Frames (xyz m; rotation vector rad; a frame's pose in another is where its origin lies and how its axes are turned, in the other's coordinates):
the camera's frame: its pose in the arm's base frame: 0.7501 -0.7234 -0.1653 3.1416 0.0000 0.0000
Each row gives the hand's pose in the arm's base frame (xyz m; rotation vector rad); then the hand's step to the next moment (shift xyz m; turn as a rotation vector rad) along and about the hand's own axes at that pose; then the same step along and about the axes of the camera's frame.
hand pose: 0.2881 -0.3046 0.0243 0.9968 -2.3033 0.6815
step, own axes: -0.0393 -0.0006 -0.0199 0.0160 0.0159 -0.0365
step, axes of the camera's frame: 0.0288 -0.0316 0.0106 -0.0117 -0.0245 -0.0332
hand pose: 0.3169 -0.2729 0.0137 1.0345 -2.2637 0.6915
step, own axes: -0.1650 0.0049 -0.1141 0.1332 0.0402 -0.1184
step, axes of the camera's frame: 0.1175 -0.1601 0.0287 -0.0737 -0.0319 -0.1641
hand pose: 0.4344 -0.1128 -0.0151 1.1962 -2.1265 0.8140
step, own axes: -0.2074 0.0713 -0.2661 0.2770 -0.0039 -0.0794
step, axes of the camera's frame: 0.0758 -0.3362 -0.0098 -0.1056 0.0924 -0.2517
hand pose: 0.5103 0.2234 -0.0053 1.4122 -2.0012 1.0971
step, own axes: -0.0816 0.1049 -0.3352 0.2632 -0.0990 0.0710
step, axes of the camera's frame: -0.0930 -0.3343 -0.0980 -0.0007 0.2215 -0.1872
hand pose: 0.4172 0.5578 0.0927 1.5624 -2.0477 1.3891
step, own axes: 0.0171 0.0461 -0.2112 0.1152 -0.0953 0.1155
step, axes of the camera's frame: -0.1200 -0.1515 -0.0984 0.0730 0.1616 -0.0653
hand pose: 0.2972 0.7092 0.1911 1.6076 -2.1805 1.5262
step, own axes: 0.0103 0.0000 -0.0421 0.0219 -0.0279 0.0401
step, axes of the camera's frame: -0.0252 -0.0224 -0.0273 0.0299 0.0433 -0.0096
